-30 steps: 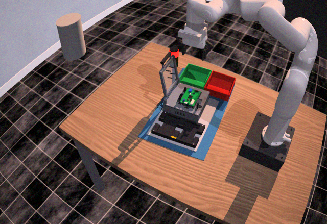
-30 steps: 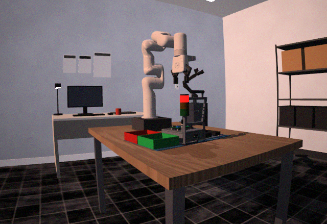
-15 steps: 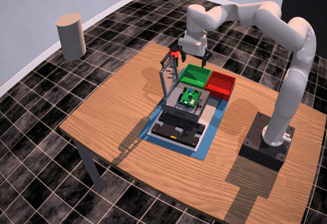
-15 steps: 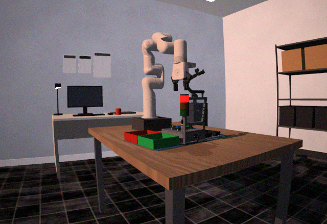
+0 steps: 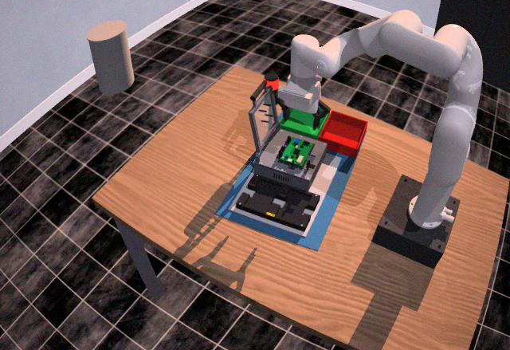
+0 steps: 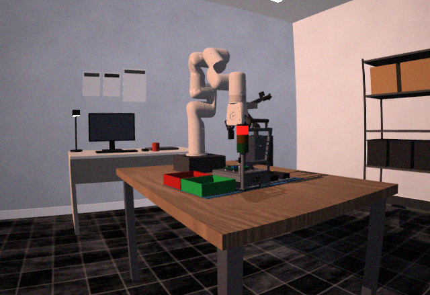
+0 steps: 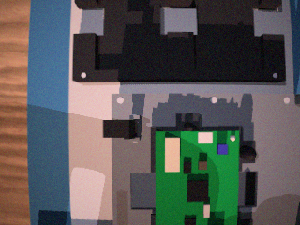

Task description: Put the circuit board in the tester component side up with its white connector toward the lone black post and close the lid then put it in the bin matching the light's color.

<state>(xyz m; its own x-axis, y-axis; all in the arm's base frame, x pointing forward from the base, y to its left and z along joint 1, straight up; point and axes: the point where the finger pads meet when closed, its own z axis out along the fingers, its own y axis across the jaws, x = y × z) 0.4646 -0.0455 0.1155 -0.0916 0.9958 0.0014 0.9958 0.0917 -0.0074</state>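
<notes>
My hand is 130 mm above the green circuit board. Also, from my hand: black block 110 mm below, 60 mm behind, 50 mm to the left; then green bin 200 mm to the right, 190 mm below, 70 mm ahead; then clear lid 120 mm ahead, 20 mm below, 10 mm to the left.
</notes>
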